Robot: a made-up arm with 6 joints. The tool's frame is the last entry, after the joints. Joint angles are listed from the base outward.
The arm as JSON. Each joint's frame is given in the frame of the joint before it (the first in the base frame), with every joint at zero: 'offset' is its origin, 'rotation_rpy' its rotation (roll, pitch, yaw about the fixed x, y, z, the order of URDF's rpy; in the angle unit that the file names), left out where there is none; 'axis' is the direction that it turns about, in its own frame. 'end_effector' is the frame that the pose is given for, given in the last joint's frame.
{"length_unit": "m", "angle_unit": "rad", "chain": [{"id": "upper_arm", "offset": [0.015, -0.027, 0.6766], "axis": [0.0, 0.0, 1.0]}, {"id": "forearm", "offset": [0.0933, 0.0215, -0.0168], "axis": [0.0, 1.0, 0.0]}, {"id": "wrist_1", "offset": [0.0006, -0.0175, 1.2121], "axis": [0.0, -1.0, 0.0]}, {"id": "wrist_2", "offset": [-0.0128, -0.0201, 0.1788], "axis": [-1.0, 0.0, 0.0]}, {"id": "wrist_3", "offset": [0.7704, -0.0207, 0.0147], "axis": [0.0, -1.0, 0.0]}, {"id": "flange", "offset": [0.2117, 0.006, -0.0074], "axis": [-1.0, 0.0, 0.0]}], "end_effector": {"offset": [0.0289, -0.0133, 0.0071], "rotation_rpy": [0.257, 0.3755, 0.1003]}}
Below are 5 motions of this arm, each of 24 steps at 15 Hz.
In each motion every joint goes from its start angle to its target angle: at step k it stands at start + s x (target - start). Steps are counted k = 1, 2, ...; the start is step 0. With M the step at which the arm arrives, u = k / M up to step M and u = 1 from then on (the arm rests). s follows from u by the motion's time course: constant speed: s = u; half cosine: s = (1 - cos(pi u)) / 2; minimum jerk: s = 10 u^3 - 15 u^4 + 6 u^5.
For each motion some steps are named. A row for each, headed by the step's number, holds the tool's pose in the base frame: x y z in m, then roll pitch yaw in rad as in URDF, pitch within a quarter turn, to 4 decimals.
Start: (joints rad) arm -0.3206 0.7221 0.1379 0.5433 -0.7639 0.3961
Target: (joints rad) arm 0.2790 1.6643 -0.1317 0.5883 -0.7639 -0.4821
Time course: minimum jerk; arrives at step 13
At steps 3, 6, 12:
3: 1.6494 -0.5989 0.9606 -2.2775 1.0162 -2.1690
6: 1.6696 -0.2537 0.3795 -2.6743 0.8263 -2.5539
12: 1.1670 0.1670 -0.3675 -2.6702 0.2812 -2.5919

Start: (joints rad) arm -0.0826 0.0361 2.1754 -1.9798 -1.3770 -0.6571
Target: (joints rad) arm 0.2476 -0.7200 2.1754 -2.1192 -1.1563 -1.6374
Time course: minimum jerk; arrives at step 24
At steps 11, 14, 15, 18, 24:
11: -1.0281 0.1070 2.1385 0.6036 0.4838 2.3724
14: -1.2842 -0.0118 1.9180 0.7290 0.5374 2.5214
15: -1.3527 -0.0552 1.8410 0.7709 0.5550 2.5663
18: -1.4940 -0.1691 1.6406 0.8773 0.5984 2.6714
24: -1.5621 -0.2426 1.5107 0.9450 0.6251 2.7324

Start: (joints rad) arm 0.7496 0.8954 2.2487 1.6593 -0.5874 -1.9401
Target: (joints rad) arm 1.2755 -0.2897 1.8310 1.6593 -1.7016 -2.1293
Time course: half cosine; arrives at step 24
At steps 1, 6, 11, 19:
1: 0.8742 0.5680 2.3892 1.2364 -0.9463 0.0876
6: 0.6774 0.4270 2.5044 1.5921 -0.9279 -0.1293
11: 0.3292 0.0435 2.6078 2.1830 -0.7463 -0.3882
19: 0.0245 -0.7000 2.4105 2.8008 -0.3145 -0.2984

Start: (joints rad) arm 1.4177 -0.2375 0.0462 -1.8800 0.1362 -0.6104
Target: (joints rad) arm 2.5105 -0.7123 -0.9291 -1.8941 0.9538 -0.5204
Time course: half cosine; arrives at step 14
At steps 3, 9, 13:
3: 0.1020 0.6567 2.1763 2.7090 -0.5143 1.4773
9: -0.0749 0.3777 1.7022 2.5697 -0.0611 1.7029
13: -0.0322 0.2599 1.4767 2.4104 0.0985 1.7940

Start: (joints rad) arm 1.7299 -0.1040 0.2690 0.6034 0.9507 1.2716
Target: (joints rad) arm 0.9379 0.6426 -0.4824 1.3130 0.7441 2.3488
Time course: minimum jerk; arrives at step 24
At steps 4, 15, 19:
4: -0.1806 0.6886 2.4892 -1.7101 -1.1070 1.9496
15: 0.4717 1.3873 1.3524 -2.5968 -0.1106 1.6726
19: 0.6852 1.2725 0.9841 -2.7222 0.1944 1.6756

